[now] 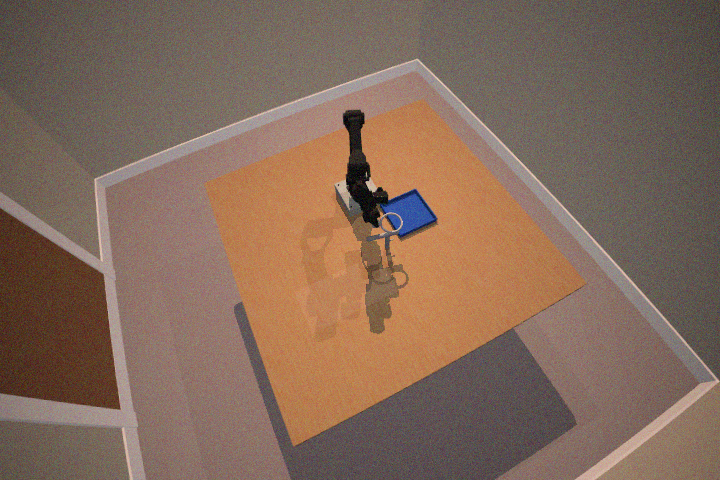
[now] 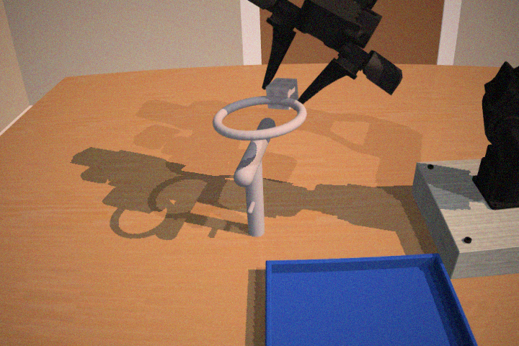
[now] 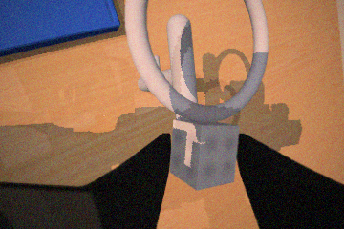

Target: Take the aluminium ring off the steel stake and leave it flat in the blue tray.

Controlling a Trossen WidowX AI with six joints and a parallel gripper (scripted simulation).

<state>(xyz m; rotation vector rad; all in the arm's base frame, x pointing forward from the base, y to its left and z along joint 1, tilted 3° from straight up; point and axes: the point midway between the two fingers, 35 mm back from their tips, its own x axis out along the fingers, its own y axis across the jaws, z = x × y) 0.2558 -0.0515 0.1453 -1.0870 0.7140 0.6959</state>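
Now: the aluminium ring 20 mm ahead of my gripper tip and 40 mm to the left of it. Also, from my gripper tip: blue tray 70 mm behind, 200 mm to the left, 150 mm below.
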